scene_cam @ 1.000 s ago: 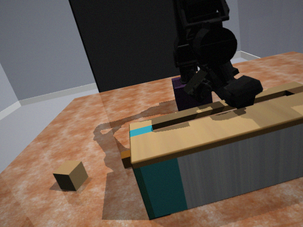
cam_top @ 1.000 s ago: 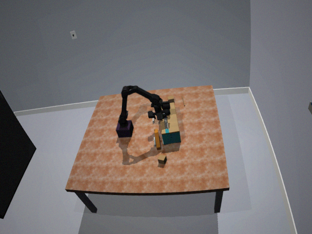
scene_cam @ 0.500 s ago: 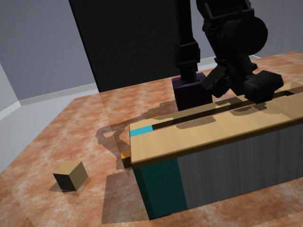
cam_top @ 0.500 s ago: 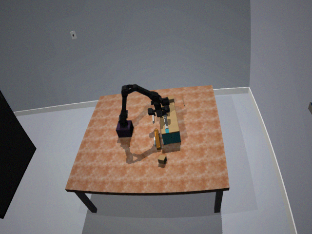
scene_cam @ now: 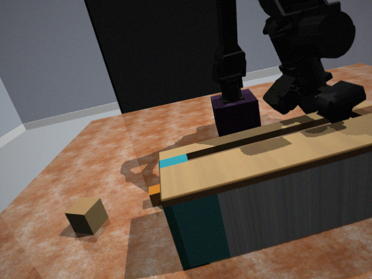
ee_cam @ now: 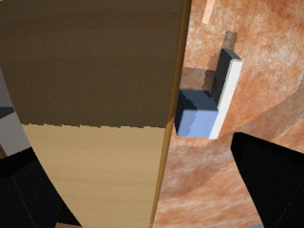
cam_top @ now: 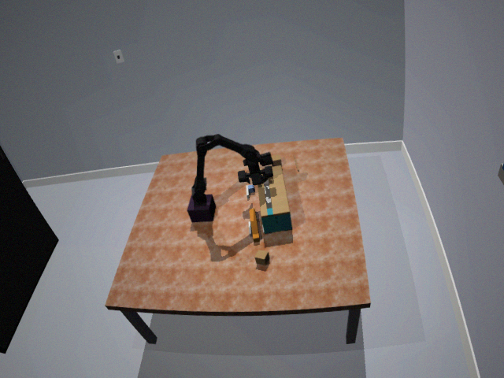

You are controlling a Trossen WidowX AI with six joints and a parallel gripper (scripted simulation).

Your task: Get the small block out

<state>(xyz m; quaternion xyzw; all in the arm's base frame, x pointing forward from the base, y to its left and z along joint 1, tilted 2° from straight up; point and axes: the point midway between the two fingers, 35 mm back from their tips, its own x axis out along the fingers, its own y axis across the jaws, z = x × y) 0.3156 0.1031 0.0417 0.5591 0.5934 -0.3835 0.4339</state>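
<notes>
Right now the light-blue block is 3 cm behind my gripper tip, 4 cm to the left of it and 7 cm below it. From my gripper tip the other things lie so: box (5 cm ahead, 12 cm to the right, 3 cm below).
</notes>
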